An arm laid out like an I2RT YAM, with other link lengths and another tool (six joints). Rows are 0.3 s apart.
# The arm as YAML. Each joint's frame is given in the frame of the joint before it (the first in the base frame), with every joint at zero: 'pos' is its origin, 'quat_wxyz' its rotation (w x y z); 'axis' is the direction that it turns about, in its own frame. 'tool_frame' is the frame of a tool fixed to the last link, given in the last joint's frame.
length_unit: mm
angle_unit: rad
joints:
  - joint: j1
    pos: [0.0, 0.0, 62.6]
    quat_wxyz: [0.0, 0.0, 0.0, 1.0]
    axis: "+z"
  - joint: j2
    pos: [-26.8, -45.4, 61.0]
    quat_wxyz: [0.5, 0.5, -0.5, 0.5]
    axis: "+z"
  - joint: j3
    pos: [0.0, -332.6, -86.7]
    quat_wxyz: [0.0, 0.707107, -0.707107, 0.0]
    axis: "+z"
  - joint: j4
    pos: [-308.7, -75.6, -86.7]
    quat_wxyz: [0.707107, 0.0, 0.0, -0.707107]
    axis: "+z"
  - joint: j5
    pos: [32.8, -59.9, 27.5]
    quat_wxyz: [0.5, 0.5, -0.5, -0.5]
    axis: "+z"
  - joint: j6
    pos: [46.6, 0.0, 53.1]
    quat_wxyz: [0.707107, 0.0, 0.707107, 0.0]
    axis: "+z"
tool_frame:
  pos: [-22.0, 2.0, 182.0]
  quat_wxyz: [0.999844, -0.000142, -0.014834, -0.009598]
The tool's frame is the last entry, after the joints.
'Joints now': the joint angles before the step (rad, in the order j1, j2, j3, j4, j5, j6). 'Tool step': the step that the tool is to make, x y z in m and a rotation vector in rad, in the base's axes. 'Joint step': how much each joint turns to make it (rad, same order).
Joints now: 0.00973, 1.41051, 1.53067, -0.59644, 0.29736, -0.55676
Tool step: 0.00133, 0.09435, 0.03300, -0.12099, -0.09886, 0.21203
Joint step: 0.21706, -0.04503, -0.03548, 0.11444, 0.05722, -0.12513
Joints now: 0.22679, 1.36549, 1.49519, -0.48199, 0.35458, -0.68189
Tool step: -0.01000, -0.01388, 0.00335, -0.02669, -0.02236, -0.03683
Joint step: -0.00574, -0.03701, -0.04082, 0.02708, 0.03966, -0.02022
